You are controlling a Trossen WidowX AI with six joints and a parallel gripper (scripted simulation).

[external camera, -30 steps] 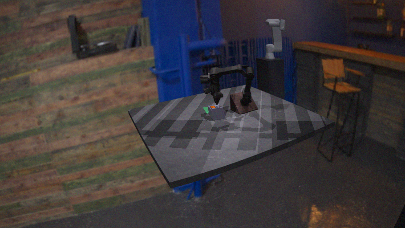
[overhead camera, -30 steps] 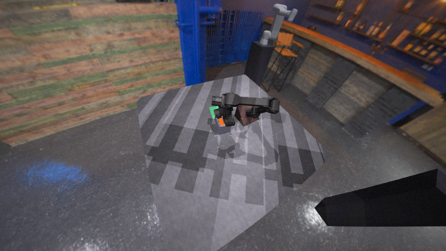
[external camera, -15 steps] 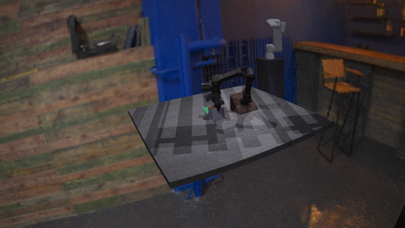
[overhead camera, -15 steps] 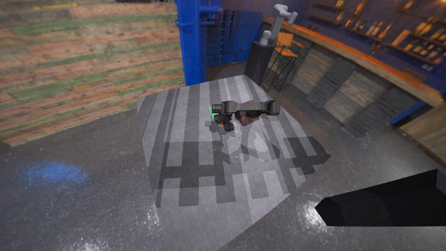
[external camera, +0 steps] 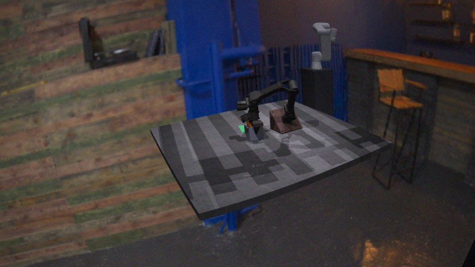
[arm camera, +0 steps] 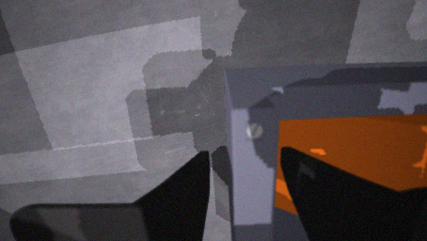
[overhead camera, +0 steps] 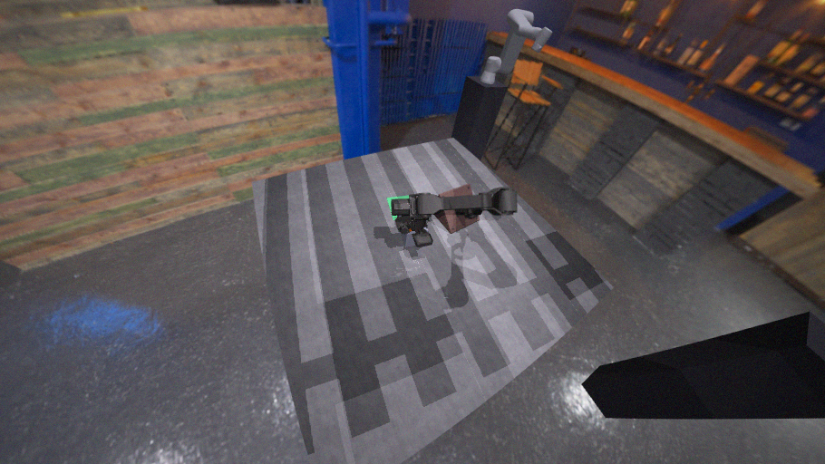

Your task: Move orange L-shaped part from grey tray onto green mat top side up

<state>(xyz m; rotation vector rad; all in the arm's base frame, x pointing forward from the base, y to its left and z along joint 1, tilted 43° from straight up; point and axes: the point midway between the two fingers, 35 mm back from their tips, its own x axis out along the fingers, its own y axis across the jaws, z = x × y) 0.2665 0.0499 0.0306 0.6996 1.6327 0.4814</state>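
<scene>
Now: the orange L-shaped part 1 cm behind my gripper tip, 5 cm to the right of it and 1 cm above it. The rest, counted from my gripper tip: green mat (5 cm behind, 22 cm to the right, 6 cm below).
</scene>
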